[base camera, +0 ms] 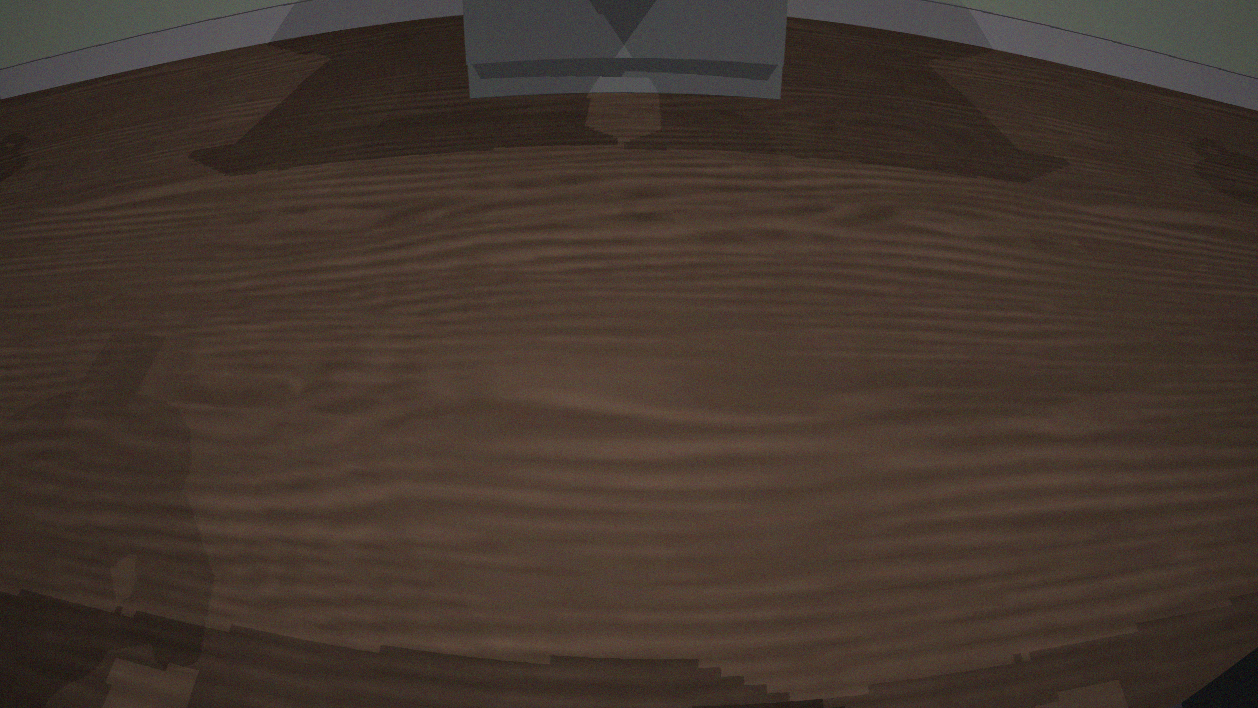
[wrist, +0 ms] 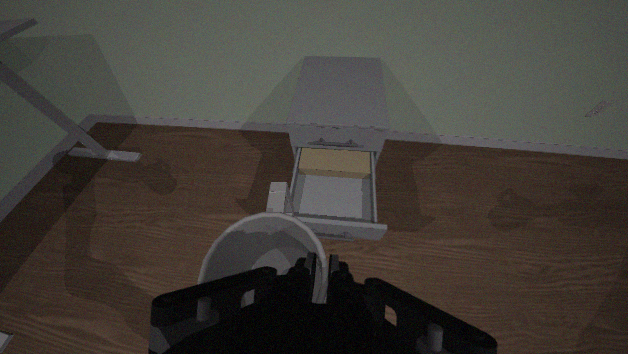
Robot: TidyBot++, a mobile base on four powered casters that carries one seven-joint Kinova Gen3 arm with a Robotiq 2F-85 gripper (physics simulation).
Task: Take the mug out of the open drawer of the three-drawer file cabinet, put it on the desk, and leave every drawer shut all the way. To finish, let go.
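Note:
The white mug [wrist: 260,240] is in the lower middle of the wrist view, its handle pointing toward the cabinet. My gripper [wrist: 322,265] is shut on the mug's right wall and holds it up above the floor. The grey file cabinet [wrist: 345,92] [base camera: 625,44] stands against the wall; in the base camera view its lower part shows at the top. One drawer [wrist: 357,230] below the top one is pulled out, and no object shows in its visible inside. The top drawer [wrist: 305,138] looks shut. The lowest drawer is hidden in the wrist view.
Part of the desk shows at the left of the wrist view: a slanting leg [wrist: 42,102], a foot [wrist: 122,156] on the floor and an edge of the top [wrist: 17,27]. The wooden floor [base camera: 616,396] [wrist: 475,280] lies before the cabinet. A green wall [wrist: 475,65] is behind it.

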